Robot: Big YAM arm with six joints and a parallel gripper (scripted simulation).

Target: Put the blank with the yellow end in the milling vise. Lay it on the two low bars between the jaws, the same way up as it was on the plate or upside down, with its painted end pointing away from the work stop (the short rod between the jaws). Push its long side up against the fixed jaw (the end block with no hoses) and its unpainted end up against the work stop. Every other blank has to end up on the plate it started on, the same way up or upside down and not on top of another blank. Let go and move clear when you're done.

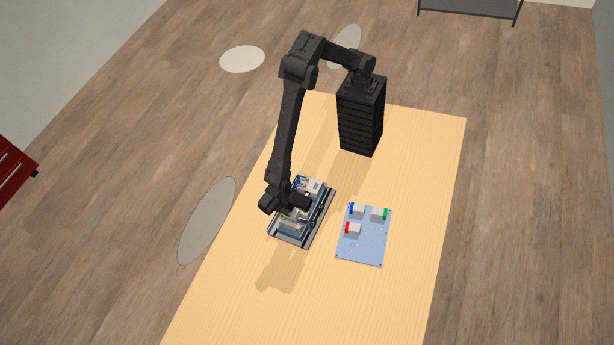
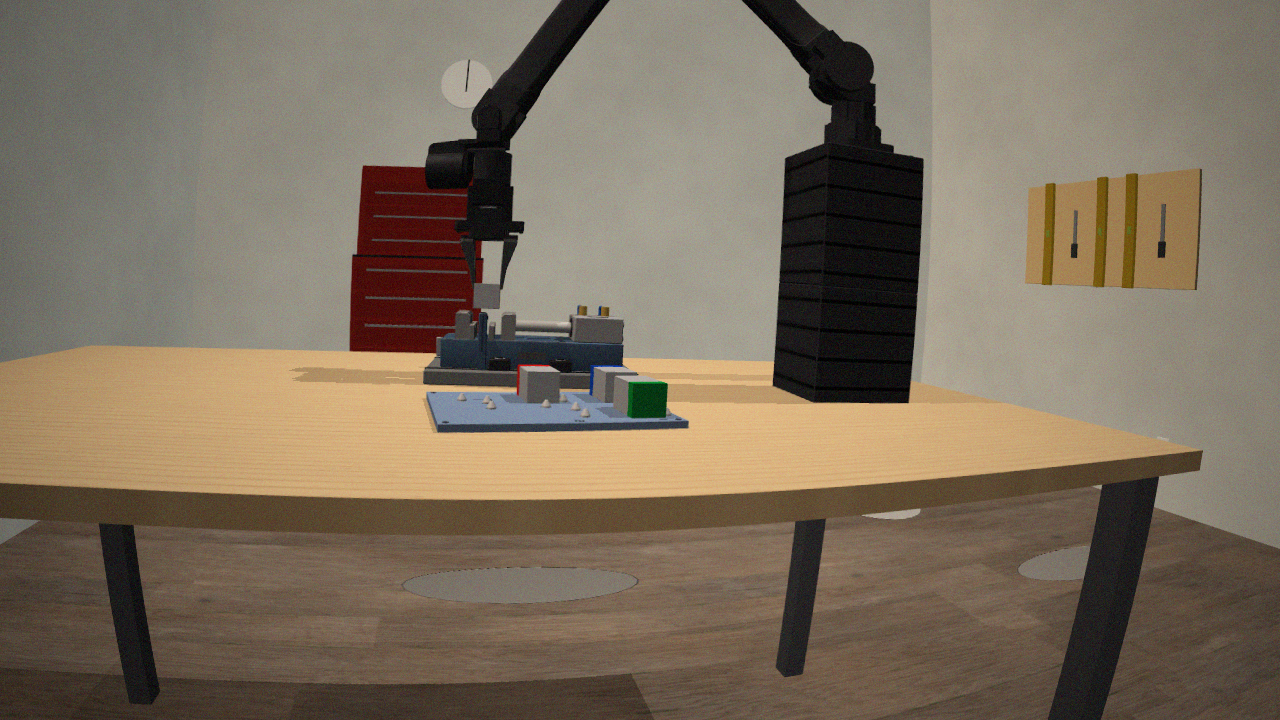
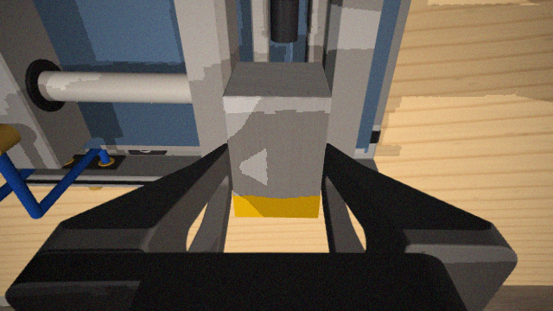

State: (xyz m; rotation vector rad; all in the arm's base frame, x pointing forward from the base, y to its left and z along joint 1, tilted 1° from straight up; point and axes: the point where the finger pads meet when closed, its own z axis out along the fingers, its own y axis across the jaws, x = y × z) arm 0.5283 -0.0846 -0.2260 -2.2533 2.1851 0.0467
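Now: the yellow-ended blank 2 cm below my hand. Also, from my hand: work stop rod: 5 cm to the left, 5 cm below; fixed jaw: 6 cm below, 3 cm ahead, 1 cm to the left; moving jaw: 6 cm below, 3 cm behind, 1 cm to the left.
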